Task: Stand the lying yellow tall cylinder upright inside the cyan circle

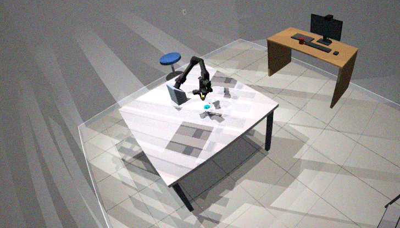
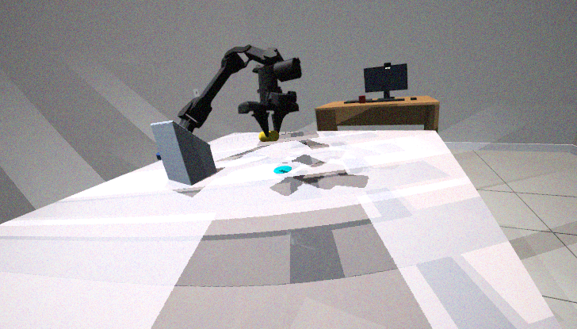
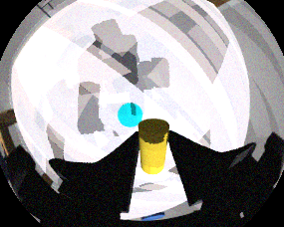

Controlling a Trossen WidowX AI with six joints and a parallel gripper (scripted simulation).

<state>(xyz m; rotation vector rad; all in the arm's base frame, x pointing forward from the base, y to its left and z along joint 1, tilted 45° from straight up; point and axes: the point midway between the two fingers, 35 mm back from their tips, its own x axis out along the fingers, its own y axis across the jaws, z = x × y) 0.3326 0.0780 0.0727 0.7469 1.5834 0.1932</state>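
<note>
The cyan circle lies 20 mm to the left of my gripper tip and 120 mm below it. Round my gripper tip: yellow tall cylinder (20 mm behind, 10 mm to the left).
</note>
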